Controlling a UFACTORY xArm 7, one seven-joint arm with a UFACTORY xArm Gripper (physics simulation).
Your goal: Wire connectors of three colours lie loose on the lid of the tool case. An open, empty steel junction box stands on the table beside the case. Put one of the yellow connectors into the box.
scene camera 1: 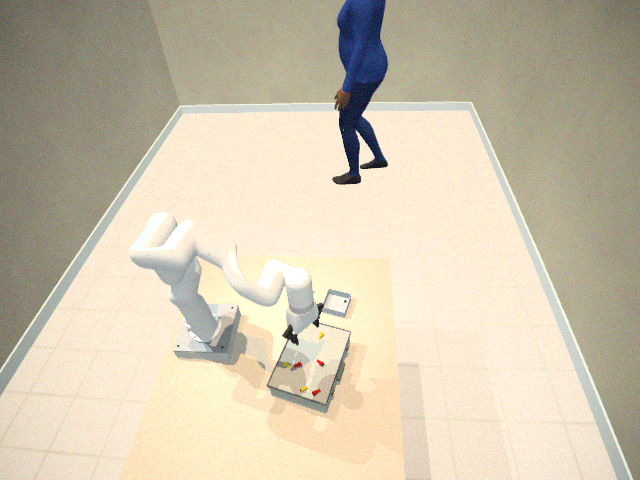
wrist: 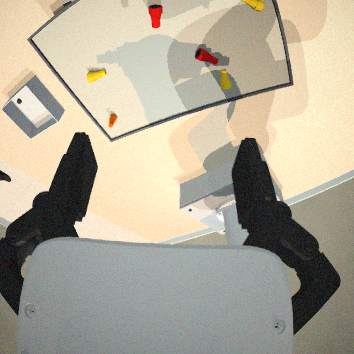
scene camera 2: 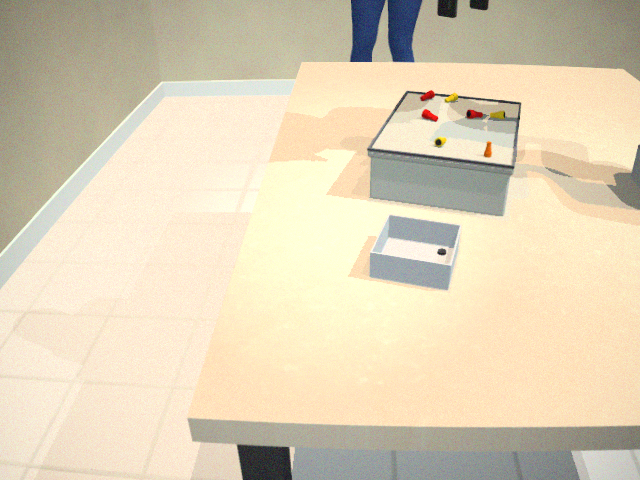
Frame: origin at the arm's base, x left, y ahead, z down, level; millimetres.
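Seen in the pictures: gripper, fingertip midpoint: (scene camera 1: 305,333) (wrist: 163,150) (scene camera 2: 463,12); arm's base, link origin: (scene camera 1: 206,328).
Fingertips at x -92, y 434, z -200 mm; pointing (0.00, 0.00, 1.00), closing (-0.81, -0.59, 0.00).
Observation:
Offsets run from my fingertips to a thing's top centre.
Three yellow connectors lie apart on the tool case's lid (scene camera 1: 305,379) (scene camera 2: 403,136) (wrist: 140,100). One yellow connector {dy +26, dx +105, dz +169 mm} (scene camera 1: 321,335) (scene camera 2: 439,141) (wrist: 96,75) is nearest the box, another yellow connector {dy -76, dx -29, dz +169 mm} (scene camera 1: 286,364) (scene camera 2: 497,115) (wrist: 226,80) is close to a red one, and a third yellow connector {dy +1, dx -108, dz +169 mm} (scene camera 1: 303,389) (scene camera 2: 451,97) (wrist: 255,4) is at the far end. The open steel junction box {dy +58, dx +314, dz +229 mm} (scene camera 1: 336,303) (scene camera 2: 410,268) (wrist: 46,97) stands beside the case and holds no connector. My gripper (scene camera 1: 304,332) (scene camera 2: 463,10) (wrist: 163,150) is open and empty, well above the lid's height.
Red connectors {dy +41, dx -5, dz +168 mm} (scene camera 1: 320,362) (scene camera 2: 429,115) (wrist: 156,16) lie among the yellow ones. An orange connector {dy -43, dx +140, dz +162 mm} (scene camera 2: 488,149) (wrist: 113,120) stands near the lid corner by the box. The arm's base (scene camera 1: 227,330) is left of the case in scene camera 1. A person (scene camera 1: 361,62) stands beyond the table.

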